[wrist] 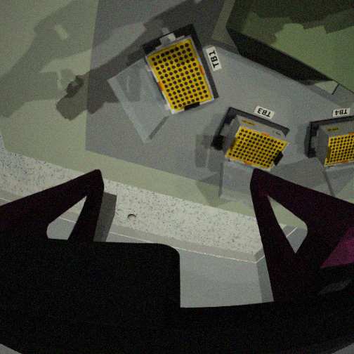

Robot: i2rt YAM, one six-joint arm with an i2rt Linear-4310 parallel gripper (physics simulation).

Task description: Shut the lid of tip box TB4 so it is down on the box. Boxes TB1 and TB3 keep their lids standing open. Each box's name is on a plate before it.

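Observation:
Tip box TB4 is at the right edge of the wrist view, cut off by the frame, with a yellow perforated top and its name plate beside it. A clear lid stands open at its lower side, partly out of view. Box TB3 is left of it, its clear lid open. Box TB1 is at the upper middle, its clear lid open toward the lower left. My gripper is wide open, with no object between its fingers, below and left of TB3 and TB4 in the view.
The boxes stand on a grey mat. A large dark green-walled bin is at the upper right, near TB1, TB3 and TB4. A speckled strip runs below the mat. The arm's shadow falls at the upper left.

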